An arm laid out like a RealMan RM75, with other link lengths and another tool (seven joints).
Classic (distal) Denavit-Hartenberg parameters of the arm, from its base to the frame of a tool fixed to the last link. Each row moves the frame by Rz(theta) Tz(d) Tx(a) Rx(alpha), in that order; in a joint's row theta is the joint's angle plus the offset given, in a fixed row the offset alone. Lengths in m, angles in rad.
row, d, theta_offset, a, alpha
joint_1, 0.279, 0, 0, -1.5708
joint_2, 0, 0, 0, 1.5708
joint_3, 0.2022, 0, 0, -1.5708
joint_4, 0, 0, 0, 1.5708
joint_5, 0.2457, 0, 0, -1.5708
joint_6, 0, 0, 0, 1.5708
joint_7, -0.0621, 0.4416, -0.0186, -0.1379
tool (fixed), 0.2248, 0, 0, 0
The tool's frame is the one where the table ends.
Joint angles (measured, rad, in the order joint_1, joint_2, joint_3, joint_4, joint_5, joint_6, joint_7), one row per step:
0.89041, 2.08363, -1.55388, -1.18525, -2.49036, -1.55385, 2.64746
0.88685, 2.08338, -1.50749, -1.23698, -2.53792, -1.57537, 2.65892
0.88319, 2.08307, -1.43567, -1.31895, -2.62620, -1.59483, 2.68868
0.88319, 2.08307, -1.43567, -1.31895, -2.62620, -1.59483, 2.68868
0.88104, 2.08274, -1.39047, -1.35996, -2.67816, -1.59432, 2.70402
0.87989, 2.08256, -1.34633, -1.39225, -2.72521, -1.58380, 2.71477
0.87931, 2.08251, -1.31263, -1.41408, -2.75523, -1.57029, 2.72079
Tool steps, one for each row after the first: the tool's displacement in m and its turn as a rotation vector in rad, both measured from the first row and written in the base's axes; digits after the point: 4 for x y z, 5 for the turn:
-0.0051, 0.0080, 0.0164, 0.05716, -0.00034, 0.00592
-0.0118, 0.0231, 0.0450, 0.17586, -0.00405, 0.00806
-0.0118, 0.0231, 0.0450, 0.17586, -0.00405, 0.00806
-0.0139, 0.0331, 0.0631, 0.25522, -0.00127, 0.00470
-0.0150, 0.0432, 0.0807, 0.33369, 0.00569, 0.00179
-0.0160, 0.0506, 0.0941, 0.39233, 0.01660, 0.00075

